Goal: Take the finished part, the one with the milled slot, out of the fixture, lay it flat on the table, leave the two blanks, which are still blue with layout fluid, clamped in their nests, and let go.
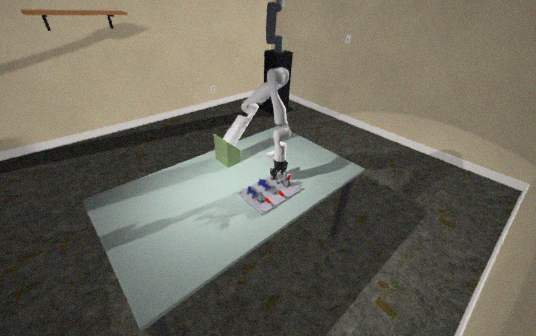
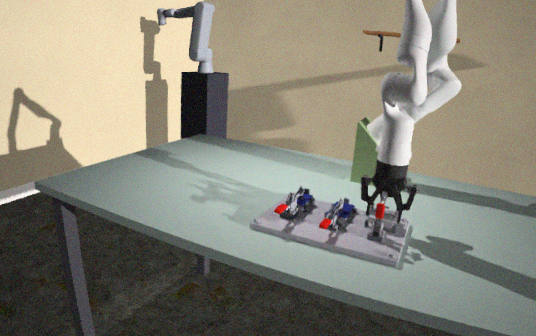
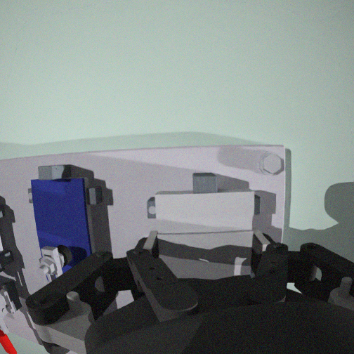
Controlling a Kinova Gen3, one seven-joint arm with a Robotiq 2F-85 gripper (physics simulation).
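Seen in the pictures: gripper, fingertip midpoint: (image 1: pixel 278 178); arm's base, origin of the base link: (image 1: pixel 228 142) (image 2: pixel 375 136).
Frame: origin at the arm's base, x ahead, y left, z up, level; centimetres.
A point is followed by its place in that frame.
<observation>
The finished part (image 3: pixel 205 212), bare light metal, lies level in the right-hand nest of the fixture plate (image 1: pixel 295 191) {z -14.3, x 54.0, y 14.4 cm} (image 2: pixel 310 235) {z -14.3, x 54.0, y 0.8 cm} (image 3: pixel 130 200). A step line crosses it near the fingertips; its near portion is shaded and partly hidden. My gripper (image 1: pixel 280 178) {z -13.3, x 38.2, y 13.6 cm} (image 2: pixel 385 220) {z -13.3, x 38.2, y 13.6 cm} (image 3: pixel 203 242) points down and is shut on this part, one finger at each side. The red clamp handle (image 1: pixel 288 177) {z -7.1, x 47.3, y 13.8 cm} (image 2: pixel 380 211) {z -7.1, x 47.7, y 14.3 cm} there stands upright. The middle blue blank (image 1: pixel 265 183) {z -12.7, x 38.2, y 2.9 cm} (image 2: pixel 345 207) {z -12.7, x 36.9, y 3.2 cm} (image 3: pixel 60 215) and the far blue blank (image 1: pixel 252 191) (image 2: pixel 306 197) sit in their nests, clamp handles lowered.
The plate rests on the pale green table (image 1: pixel 150 280) {z -15.8, x 57.4, y -75.1 cm} (image 2: pixel 150 200) {z -15.8, x 59.6, y -44.5 cm}. A nest block (image 3: pixel 205 182) stands against the part's far edge. A green block (image 1: pixel 227 152) {z -3.2, x 5.8, y -4.8 cm} (image 2: pixel 364 155) {z -5.9, x 5.7, y -1.5 cm} stands at the arm's foot. Another arm (image 1: pixel 272 25) (image 2: pixel 201 35) stands on a black pedestal beyond the table.
</observation>
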